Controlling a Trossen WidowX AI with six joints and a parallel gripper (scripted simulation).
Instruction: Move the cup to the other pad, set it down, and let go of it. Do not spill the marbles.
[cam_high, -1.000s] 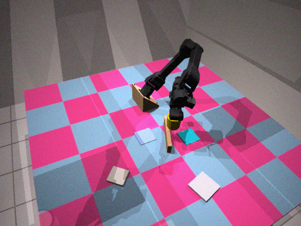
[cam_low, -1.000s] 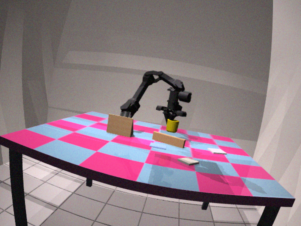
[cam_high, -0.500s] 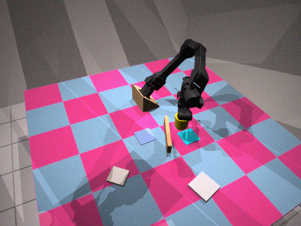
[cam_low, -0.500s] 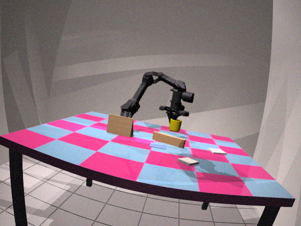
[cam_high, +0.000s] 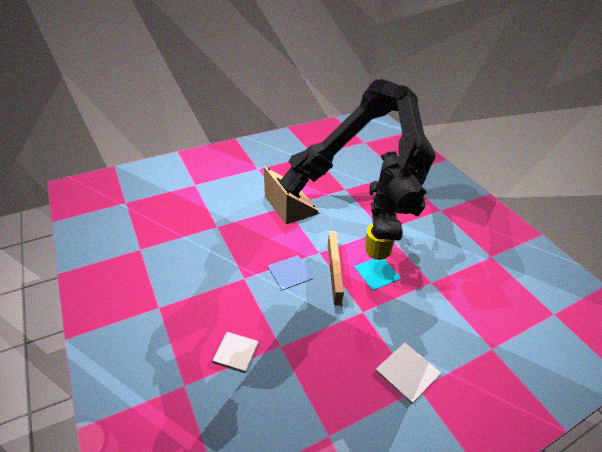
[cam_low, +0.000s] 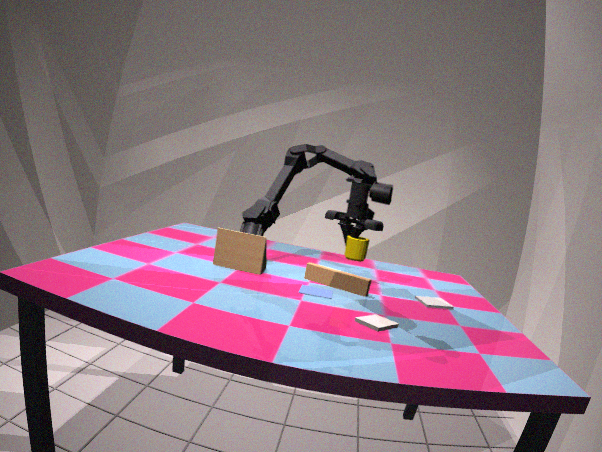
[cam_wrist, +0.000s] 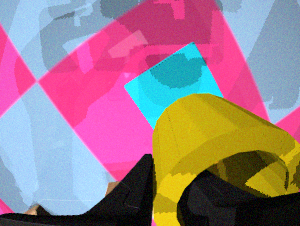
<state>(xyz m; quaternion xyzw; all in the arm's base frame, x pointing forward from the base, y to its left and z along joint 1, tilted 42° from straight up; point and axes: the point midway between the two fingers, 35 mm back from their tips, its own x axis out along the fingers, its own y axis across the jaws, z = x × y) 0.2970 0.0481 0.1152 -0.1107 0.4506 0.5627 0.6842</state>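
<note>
My gripper tip is now 3 cm short of the cyan pad, 1 cm to the left of it and 12 cm above it. Round my gripper tip: blue marble: 2 cm ahead, 3 cm to the right, 2 cm below; yellow cup: 2 cm ahead, 2 cm to the right; red marble: 1 cm ahead, 2 cm to the right, 2 cm below.
</note>
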